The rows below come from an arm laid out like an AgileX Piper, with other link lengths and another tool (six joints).
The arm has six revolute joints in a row. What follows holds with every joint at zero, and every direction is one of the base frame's.
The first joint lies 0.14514 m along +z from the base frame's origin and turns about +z.
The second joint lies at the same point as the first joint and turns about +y.
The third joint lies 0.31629 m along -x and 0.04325 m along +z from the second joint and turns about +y.
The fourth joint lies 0.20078 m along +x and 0.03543 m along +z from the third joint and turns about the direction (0.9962, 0, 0.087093).
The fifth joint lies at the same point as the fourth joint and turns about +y.
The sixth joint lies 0.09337 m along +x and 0.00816 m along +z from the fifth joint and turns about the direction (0.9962, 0, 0.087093).
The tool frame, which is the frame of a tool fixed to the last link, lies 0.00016 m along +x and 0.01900 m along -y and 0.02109 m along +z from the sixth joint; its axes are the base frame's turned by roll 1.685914, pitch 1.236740 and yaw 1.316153 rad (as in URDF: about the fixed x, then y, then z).
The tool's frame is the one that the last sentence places.
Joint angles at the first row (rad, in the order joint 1, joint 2, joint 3, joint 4, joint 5, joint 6):
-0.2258 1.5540 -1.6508 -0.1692 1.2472 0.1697
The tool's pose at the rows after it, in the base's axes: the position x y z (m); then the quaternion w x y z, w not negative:
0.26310, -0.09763, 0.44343, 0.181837, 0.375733, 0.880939, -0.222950
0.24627, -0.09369, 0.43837, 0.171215, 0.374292, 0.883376, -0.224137
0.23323, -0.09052, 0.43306, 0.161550, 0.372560, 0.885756, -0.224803
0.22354, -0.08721, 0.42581, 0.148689, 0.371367, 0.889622, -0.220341
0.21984, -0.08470, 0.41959, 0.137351, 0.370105, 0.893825, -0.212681
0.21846, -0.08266, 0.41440, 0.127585, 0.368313, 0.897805, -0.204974
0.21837, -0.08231, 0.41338, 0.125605, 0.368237, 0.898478, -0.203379
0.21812, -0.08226, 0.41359, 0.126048, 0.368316, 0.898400, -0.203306
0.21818, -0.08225, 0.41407, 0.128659, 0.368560, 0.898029, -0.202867
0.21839, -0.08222, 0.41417, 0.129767, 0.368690, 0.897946, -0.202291
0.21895, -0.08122, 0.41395, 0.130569, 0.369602, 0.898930, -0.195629
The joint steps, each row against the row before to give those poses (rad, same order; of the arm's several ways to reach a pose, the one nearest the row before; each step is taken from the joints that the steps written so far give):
0.0000 -0.0521 0.0696 0.0011 0.0011 0.0008
0.0000 -0.0525 0.0748 0.0011 0.0001 0.0011
0.0000 -0.0403 0.0604 0.0021 -0.0001 0.0001
0.0000 -0.0293 0.0543 0.0133 0.0001 0.0009
0.0000 -0.0106 0.0317 0.0197 0.0000 -0.0010
0.0000 -0.0034 0.0210 0.0198 0.0002 -0.0030
0.0000 0.0000 0.0035 0.0039 0.0000 0.0000
-0.0001 -0.0009 0.0001 0.0000 0.0000 -0.0001
0.0001 -0.0011 -0.0001 0.0000 -0.0043 0.0000
0.0000 0.0000 0.0000 0.0008 -0.0024 0.0000
-0.0001 0.0000 0.0001 0.0132 -0.0036 0.0000

